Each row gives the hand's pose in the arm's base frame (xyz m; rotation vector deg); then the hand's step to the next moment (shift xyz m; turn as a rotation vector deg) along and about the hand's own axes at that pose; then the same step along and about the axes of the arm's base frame.
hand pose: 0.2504 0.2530 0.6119 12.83 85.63 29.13
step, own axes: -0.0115 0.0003 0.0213 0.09 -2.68 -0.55
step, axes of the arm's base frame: 0.0209 -0.0014 0.0121 -0.05 -2.40 -1.32
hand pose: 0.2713 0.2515 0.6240 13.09 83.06 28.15
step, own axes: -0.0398 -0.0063 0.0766 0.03 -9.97 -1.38
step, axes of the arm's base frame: 0.0746 -0.0126 0.0420 0.46 -8.96 -4.56
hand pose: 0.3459 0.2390 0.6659 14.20 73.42 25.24
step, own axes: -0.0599 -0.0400 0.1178 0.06 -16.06 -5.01
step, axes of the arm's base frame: 0.1071 -0.0550 0.0676 -1.92 -14.61 -8.12
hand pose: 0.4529 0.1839 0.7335 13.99 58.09 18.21
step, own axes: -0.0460 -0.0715 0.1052 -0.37 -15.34 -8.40
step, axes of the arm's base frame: 0.0784 -0.0889 0.0651 -5.16 -13.92 -9.26
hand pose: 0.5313 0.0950 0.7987 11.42 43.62 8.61
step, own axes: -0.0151 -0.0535 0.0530 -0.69 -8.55 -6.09
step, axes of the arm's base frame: 0.0295 -0.0616 0.0351 -4.20 -7.68 -5.83
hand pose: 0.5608 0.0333 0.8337 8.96 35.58 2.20
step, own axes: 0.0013 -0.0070 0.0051 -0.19 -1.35 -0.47
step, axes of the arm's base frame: 0.0039 -0.0075 0.0022 -0.44 -1.29 -0.48
